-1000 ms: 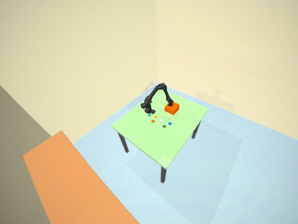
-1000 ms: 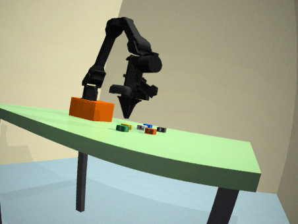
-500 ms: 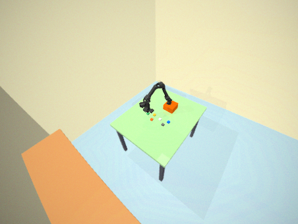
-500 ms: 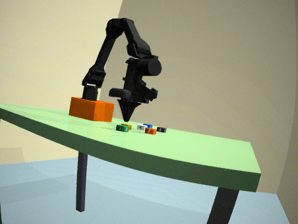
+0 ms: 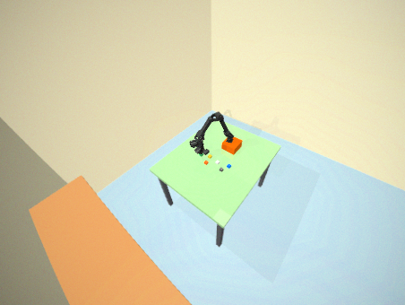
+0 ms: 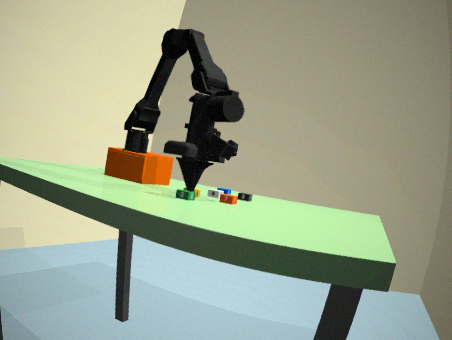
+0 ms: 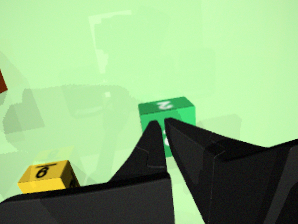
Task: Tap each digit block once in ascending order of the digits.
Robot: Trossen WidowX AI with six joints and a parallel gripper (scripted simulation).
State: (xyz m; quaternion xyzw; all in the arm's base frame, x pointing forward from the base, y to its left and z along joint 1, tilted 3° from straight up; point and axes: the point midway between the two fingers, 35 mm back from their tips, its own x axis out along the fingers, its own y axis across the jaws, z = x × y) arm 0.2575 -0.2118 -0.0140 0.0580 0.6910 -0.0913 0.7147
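The green block lies 10 mm behind my gripper tip and 10 mm below it. From my gripper tip the other things lie so: yellow block: 20 mm behind, 90 mm to the left, 10 mm below; then orange block: 70 mm ahead, 90 mm to the left, 10 mm below; then white block: 20 mm ahead, 190 mm to the left, 10 mm below.
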